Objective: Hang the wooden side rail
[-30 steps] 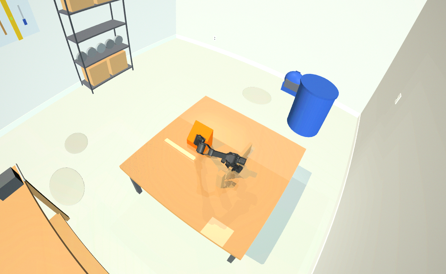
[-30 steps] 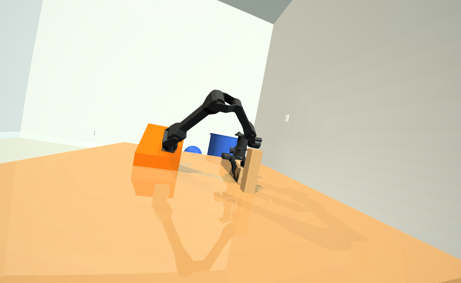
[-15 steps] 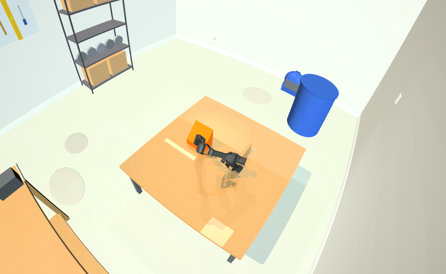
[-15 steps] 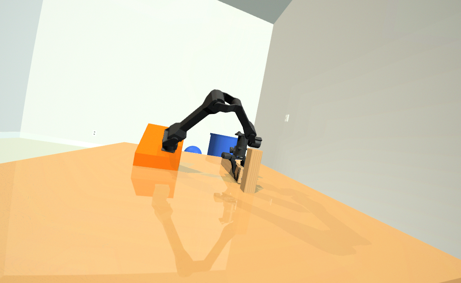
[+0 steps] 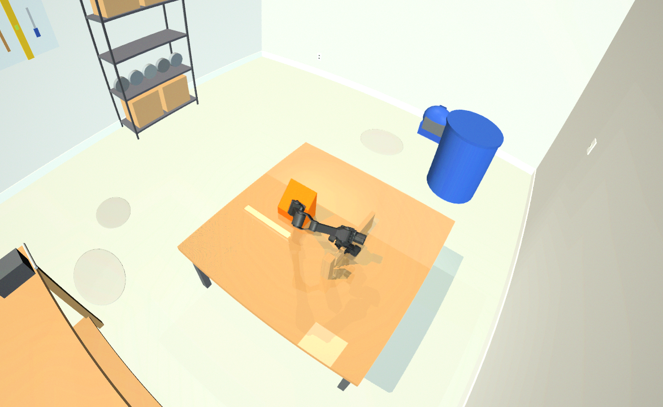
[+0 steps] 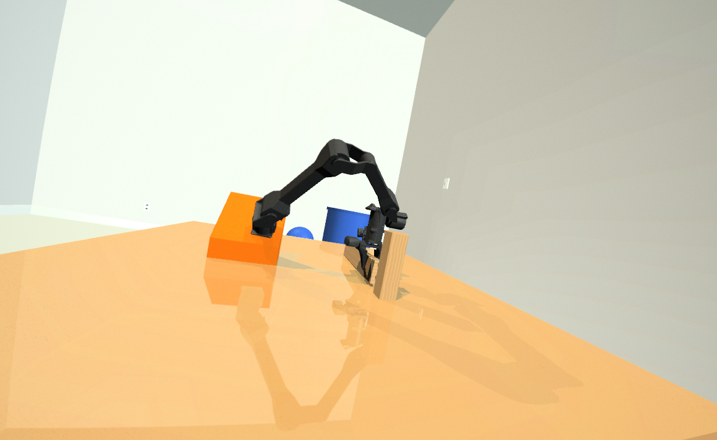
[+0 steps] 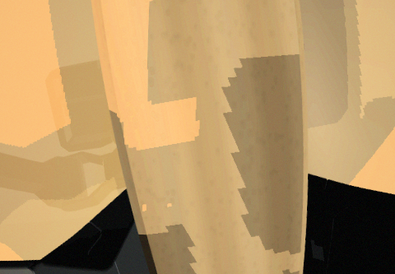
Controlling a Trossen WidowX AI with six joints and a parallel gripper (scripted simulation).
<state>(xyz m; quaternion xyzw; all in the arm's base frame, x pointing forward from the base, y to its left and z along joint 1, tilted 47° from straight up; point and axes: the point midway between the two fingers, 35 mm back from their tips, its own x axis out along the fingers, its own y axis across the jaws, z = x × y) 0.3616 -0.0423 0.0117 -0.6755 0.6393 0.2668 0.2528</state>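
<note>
My gripper tip is 1 cm short of the headboard post, 16 cm to the left of it and 6 cm below it.
</note>
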